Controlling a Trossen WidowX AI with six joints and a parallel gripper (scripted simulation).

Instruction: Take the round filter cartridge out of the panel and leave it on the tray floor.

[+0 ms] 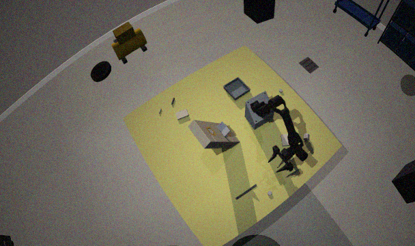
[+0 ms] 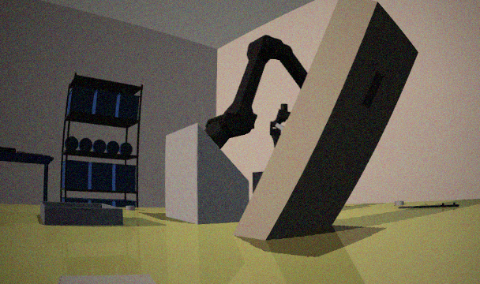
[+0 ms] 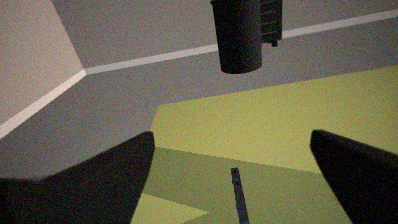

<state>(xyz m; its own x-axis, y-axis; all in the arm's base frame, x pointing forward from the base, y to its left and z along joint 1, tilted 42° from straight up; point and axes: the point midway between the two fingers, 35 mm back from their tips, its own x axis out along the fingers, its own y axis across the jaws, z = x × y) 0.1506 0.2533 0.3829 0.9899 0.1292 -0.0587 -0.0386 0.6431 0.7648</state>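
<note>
The round filter cartridge lies 19 cm ahead of my gripper tip, 42 cm to the right of it and 5 cm below it. From my gripper tip the other things lie so: tray: 22 cm behind, 73 cm to the right, 27 cm below; then service panel: 15 cm ahead, 42 cm to the right, 12 cm below.
</note>
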